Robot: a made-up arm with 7 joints.
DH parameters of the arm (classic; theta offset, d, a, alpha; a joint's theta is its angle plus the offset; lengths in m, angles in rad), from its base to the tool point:
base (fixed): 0 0 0 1.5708
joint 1: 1.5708 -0.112 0 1.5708
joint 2: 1.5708 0 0 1.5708
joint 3: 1.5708 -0.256 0 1.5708
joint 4: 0 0 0 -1.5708
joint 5: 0 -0.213 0 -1.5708
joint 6: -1.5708 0 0 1.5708
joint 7: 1.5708 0 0 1.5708
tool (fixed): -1.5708 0 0 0
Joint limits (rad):
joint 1: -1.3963..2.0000
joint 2: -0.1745..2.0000
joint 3: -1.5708..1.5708
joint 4: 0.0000..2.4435
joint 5: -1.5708..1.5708
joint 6: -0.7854..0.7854
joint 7: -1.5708..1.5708
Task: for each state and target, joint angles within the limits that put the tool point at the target. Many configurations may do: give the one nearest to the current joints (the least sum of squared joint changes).
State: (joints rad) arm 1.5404 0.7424 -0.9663 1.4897 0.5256 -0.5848 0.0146
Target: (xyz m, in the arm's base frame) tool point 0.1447 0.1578 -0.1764
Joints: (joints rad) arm 0.6870 1.0953 -1.5708 2.1181 0.5256 -0.5848 0.0146
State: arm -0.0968 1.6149 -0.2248 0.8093 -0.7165 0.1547 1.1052
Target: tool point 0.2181 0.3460 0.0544
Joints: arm -0.0847 1.8725 -0.0007 1.6224 -0.7165 0.1547 1.1052
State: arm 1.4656 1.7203 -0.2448 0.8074 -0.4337 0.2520 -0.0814
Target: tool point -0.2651 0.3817 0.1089
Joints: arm 1.8072 2.0000 0.5323 1.1558 -0.4337 0.2520 -0.0814
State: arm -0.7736 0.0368 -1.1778 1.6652 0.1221 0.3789 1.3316
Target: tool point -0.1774 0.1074 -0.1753
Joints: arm -1.0414 0.8232 -1.2411 2.0335 0.1221 0.3789 1.3316
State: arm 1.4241 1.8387 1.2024 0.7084 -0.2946 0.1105 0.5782
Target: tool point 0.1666 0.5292 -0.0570
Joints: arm 1.0904 0.9430 1.3222 0.5289 -0.2946 0.1105 0.5782
